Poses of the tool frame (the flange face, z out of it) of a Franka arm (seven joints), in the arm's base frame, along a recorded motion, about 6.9 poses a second.
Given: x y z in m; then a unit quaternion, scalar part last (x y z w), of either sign.
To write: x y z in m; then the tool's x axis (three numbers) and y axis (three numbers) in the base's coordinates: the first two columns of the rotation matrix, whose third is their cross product. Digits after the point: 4 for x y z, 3 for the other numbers.
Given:
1: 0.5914 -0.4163 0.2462 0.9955 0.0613 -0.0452 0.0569
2: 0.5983 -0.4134 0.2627 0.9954 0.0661 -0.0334 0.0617
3: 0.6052 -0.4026 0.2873 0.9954 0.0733 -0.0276 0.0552
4: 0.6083 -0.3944 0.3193 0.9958 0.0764 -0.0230 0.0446
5: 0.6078 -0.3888 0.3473 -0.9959 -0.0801 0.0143 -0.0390
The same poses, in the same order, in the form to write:
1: 0.5914 -0.4163 0.2462 0.988 0.117 -0.097 0.127 -0.986 0.108
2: 0.5983 -0.4134 0.2627 0.989 0.127 -0.075 0.136 -0.984 0.118
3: 0.6052 -0.4026 0.2873 0.988 0.143 -0.063 0.149 -0.983 0.106
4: 0.6083 -0.3944 0.3193 0.987 0.150 -0.053 0.154 -0.984 0.085
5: 0.6078 -0.3888 0.3473 0.987 0.158 -0.035 0.161 -0.984 0.075
